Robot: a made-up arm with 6 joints.
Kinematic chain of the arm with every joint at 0, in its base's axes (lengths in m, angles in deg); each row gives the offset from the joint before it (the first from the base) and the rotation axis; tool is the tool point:
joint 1: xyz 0 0 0.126 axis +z
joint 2: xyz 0 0.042 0 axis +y
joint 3: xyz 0 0 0.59 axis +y
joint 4: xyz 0 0 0.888 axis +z
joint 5: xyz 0 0 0 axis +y
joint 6: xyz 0 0 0.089 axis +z
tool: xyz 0 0 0
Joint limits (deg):
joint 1: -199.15..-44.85
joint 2: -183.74..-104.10
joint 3: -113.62..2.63
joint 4: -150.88..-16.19
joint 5: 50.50..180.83
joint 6: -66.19..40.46
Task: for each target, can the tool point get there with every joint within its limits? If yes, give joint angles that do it. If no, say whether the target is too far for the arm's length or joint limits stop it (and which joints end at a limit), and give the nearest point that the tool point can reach.
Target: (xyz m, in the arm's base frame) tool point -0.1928 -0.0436 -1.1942
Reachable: yes | joints -160.35 -164.47 -39.53 -105.13 130.03 -34.94
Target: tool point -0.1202 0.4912 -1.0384
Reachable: yes | joints -75.09 -127.58 -49.01 -107.37 158.04 -38.34
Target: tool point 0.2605 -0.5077 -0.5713
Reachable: yes | joints -60.87 -153.64 -101.53 -129.09 116.96 -37.78
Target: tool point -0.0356 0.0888 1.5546
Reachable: no: joint limits stop it (at a limit: joint 1, joint 2, joint 3, joint 4) | nearest point -0.7500 0.2618 0.0159 | short by 1.705 m
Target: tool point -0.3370 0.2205 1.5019
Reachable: no: joint limits stop it (at a limit: joint 1, joint 2, joint 3, joint 4) | nearest point -0.7648 0.2659 0.0217 | short by 1.541 m
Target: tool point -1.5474 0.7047 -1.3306
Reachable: no: too far | nearest point -0.8220 0.7800 -0.9092 | short by 0.842 m
